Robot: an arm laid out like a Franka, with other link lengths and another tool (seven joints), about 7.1 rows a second.
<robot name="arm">
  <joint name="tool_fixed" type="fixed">
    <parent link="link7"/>
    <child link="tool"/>
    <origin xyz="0.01 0.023 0.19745" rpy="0 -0.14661 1.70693"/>
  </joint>
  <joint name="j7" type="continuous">
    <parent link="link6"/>
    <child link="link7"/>
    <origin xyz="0.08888 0 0" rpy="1.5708 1.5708 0"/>
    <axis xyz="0 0 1"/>
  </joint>
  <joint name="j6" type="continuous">
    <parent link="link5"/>
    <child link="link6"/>
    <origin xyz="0 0 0" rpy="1.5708 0 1.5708"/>
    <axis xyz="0 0 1"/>
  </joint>
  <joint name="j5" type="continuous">
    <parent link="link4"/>
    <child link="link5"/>
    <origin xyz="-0.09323 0.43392 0" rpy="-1.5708 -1.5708 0"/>
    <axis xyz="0 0 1"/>
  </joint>
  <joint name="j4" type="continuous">
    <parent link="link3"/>
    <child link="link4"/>
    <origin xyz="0 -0.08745 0" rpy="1.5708 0 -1.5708"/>
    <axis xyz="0 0 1"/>
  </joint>
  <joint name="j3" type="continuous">
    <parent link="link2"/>
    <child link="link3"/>
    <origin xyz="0 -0.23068 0" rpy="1.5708 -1.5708 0"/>
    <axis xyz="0 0 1"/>
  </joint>
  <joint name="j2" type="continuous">
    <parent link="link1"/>
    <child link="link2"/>
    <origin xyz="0 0 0" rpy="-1.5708 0 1.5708"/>
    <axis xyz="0 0 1"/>
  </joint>
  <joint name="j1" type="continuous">
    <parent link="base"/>
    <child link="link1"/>
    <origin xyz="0 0 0.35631" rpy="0 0 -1.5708"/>
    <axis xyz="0 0 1"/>
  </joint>
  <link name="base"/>
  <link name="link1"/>
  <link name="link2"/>
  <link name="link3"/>
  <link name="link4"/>
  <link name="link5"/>
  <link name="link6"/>
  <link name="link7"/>
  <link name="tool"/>
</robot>
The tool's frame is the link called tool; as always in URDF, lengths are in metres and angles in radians. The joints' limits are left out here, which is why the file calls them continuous.
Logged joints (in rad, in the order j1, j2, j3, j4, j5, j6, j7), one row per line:
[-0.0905 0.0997 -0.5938 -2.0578 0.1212 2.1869 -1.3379]
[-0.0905 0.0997 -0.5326 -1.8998 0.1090 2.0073 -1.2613]
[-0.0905 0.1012 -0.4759 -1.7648 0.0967 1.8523 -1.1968]
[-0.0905 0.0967 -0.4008 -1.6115 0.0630 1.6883 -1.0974]
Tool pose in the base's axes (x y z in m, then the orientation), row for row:
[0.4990 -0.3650 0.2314 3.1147 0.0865 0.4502]
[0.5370 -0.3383 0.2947 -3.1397 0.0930 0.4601]
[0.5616 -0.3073 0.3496 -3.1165 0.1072 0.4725]
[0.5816 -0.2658 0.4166 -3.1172 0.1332 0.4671]
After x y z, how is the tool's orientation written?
As angles about the fixed x, y, z axes (roll, pitch, yaw), in radians.
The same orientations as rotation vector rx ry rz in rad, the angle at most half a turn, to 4 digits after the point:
[3.0153 0.6923 -0.1212]
[3.0369 0.7111 -0.1420]
[3.0495 0.7320 -0.1728]
[3.0430 0.7213 -0.2118]

